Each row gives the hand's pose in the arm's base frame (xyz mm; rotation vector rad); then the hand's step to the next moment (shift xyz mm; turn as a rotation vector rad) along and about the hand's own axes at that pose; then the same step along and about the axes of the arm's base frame.
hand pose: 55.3 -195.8 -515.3 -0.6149 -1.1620 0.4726
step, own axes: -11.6 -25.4 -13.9 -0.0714 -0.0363 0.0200
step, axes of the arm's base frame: 10.0 -29.1 5.1 -0.0415 -0.0684 -0.0202
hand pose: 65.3 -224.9 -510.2 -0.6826 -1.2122 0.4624
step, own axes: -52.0 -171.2 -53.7 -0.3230 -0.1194 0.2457
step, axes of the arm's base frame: 30.4 -169.3 72.9 -0.3346 -0.2419 -0.0924
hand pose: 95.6 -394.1 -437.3 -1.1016 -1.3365 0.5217
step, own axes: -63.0 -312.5 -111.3 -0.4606 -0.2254 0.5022
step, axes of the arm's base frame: 3.9 -226.4 250.5 -0.6343 -0.3192 -0.1048
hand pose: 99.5 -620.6 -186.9 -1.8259 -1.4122 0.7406
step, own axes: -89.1 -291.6 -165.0 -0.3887 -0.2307 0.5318
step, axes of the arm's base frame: -57.5 -70.5 334.5 -0.6432 -0.2432 -0.1195
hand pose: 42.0 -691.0 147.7 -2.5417 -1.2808 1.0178
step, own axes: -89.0 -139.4 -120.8 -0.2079 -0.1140 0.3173
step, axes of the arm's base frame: -56.2 44.1 191.9 -0.3579 -0.1421 -0.0927
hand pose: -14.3 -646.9 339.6 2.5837 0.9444 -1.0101
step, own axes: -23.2 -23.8 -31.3 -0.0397 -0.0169 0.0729
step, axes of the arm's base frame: -11.4 19.7 39.6 -0.0718 -0.0359 -0.0270
